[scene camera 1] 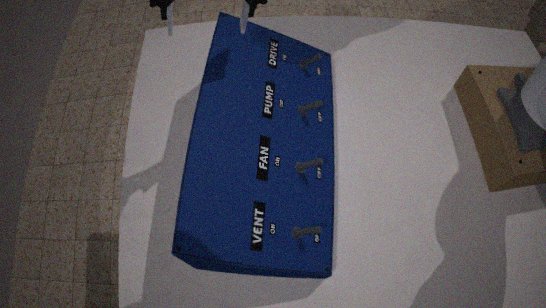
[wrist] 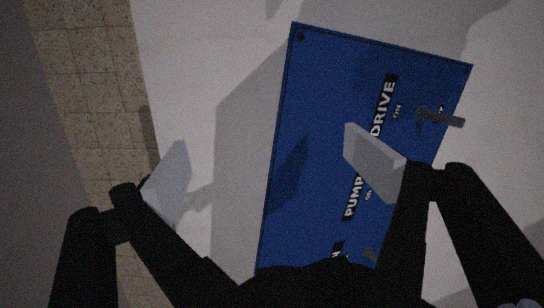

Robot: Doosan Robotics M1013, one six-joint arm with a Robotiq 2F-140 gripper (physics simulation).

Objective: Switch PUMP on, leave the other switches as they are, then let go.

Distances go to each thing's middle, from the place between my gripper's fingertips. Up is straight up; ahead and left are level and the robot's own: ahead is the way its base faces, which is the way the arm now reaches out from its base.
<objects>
I see the blue switch panel (scene camera 1: 243,196) 11 cm behind my hand, 16 cm to the left of it and 14 cm below it.
</objects>
